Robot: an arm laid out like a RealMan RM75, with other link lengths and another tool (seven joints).
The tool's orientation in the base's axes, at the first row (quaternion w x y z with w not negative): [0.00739 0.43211 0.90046 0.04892]
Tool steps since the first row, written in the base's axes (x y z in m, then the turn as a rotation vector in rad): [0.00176 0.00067 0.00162 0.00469 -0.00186 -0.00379]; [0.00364 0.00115 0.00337 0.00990 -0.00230 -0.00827]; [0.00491 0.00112 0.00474 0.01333 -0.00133 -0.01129]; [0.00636 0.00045 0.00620 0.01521 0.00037 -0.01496]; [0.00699 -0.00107 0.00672 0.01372 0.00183 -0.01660]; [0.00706 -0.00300 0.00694 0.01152 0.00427 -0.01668]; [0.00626 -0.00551 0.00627 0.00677 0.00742 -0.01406]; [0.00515 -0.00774 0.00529 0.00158 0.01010 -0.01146]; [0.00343 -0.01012 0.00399 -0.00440 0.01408 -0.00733]
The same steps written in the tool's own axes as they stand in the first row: [-0.00053 0.00194 -0.00146 -0.00450 0.00213 0.00388]; [-0.00129 0.00386 -0.00306 -0.00823 0.00549 0.00859]; [-0.00207 0.00496 -0.00435 -0.00971 0.00847 0.01187]; [-0.00345 0.00581 -0.00578 -0.00967 0.01064 0.01576]; [-0.00502 0.00540 -0.00639 -0.00765 0.01024 0.01743]; [-0.00656 0.00428 -0.00676 -0.00437 0.01004 0.01759]; [-0.00803 0.00203 -0.00634 0.00113 0.00855 0.01497]; [-0.00910 -0.00031 -0.00561 0.00655 0.00643 0.01232]; [-0.00992 -0.00325 -0.00461 0.01351 0.00464 0.00820]
